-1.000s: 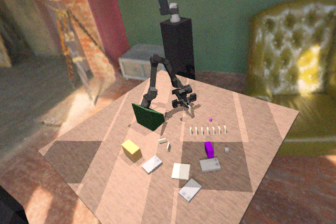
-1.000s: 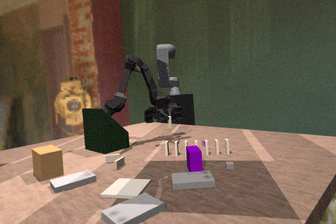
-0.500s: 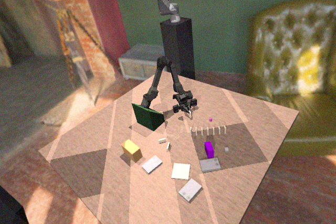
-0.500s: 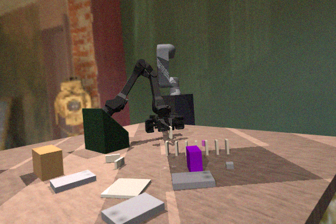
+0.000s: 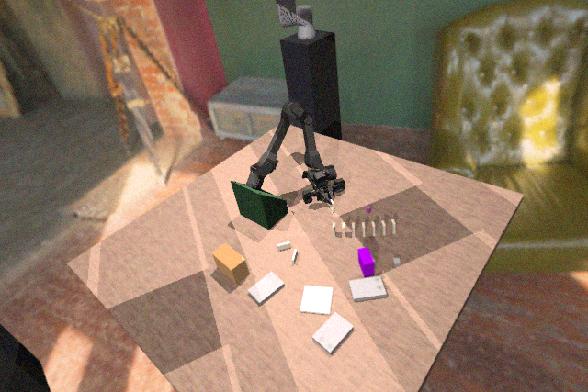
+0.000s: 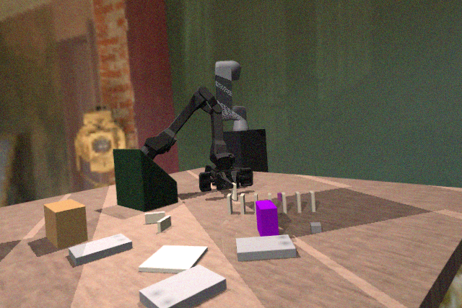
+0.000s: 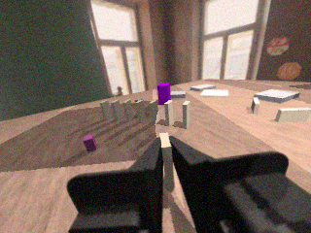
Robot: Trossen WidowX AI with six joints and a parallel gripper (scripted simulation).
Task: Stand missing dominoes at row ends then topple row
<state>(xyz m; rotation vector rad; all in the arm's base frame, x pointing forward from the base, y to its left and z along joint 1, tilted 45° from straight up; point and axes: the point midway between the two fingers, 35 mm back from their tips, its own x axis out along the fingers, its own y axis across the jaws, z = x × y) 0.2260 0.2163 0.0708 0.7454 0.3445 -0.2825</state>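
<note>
Now: gripper tip 11 cm short of the tiny purple cube, 9 cm to the right of it and 4 cm above it. Round my gripper tip: purple block (28 cm ahead, 15 cm to the right, 2 cm below); white slab (23 cm ahead, 35 cm to the right, 5 cm below); small grey cube (34 cm ahead, 6 cm to the right, 4 cm below).
</note>
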